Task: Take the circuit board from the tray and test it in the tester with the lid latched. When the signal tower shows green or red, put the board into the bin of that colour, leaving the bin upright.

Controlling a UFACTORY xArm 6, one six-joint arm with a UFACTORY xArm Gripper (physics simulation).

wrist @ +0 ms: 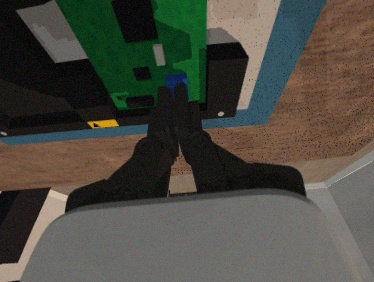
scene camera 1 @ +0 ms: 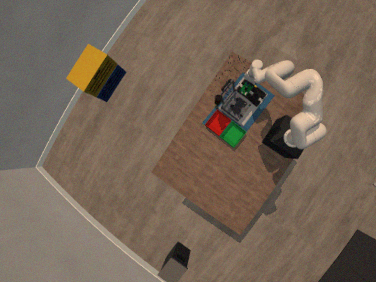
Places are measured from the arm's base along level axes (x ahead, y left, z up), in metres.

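Pixels of known places: gripper, fingertip midpoint: (wrist: 176,101) (scene camera 1: 248,83).
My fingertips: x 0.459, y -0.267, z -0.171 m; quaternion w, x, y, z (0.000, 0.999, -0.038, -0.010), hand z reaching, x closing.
Ahead of a thing's pixels: the offset from my fingertips to its top centre. "*": to the spot under its first point. Level surfaces: height alone.
The green circuit board @(dx -0.007, dy +0.046, dz +0.000 m) (scene camera 1: 246,88) (wrist: 130,60) lies in the black tray (scene camera 1: 258,95) (wrist: 227,77). My gripper (wrist: 176,101) is shut and empty; its fingertips are over the board's near end, in front of a blue component. Whether they touch it cannot be told. In the scene view the fingers are hidden under the arm. The tester @(* dx -0.023, dy +0.237, dz +0.041 m) (scene camera 1: 237,107) is beside the tray, with its lid @(dx +0.100, dy +0.203, dz +0.198 m) (scene camera 1: 227,90) raised. The red bin @(dx +0.048, dy +0.412, dz +0.019 m) (scene camera 1: 218,123) and green bin @(dx -0.100, dy +0.433, dz +0.019 m) (scene camera 1: 233,134) stand upright beside the tester. A dark round object @(* dx +0.116, dy +0.312, dz +0.230 m) (scene camera 1: 218,99), possibly the signal tower, shows no lit colour.
Tray and tester stand on a blue base (scene camera 1: 269,98) (wrist: 290,50) on the wooden table @(dz -0.028 m) (scene camera 1: 210,175) (wrist: 340,80). A yellow warning label @(dx -0.066, dy -0.007, dz +0.000 m) (wrist: 103,123) is on the tray's near edge. The black arm mount (scene camera 1: 277,137) is at the table's right side. A yellow and blue block (scene camera 1: 89,67) stands off the table.
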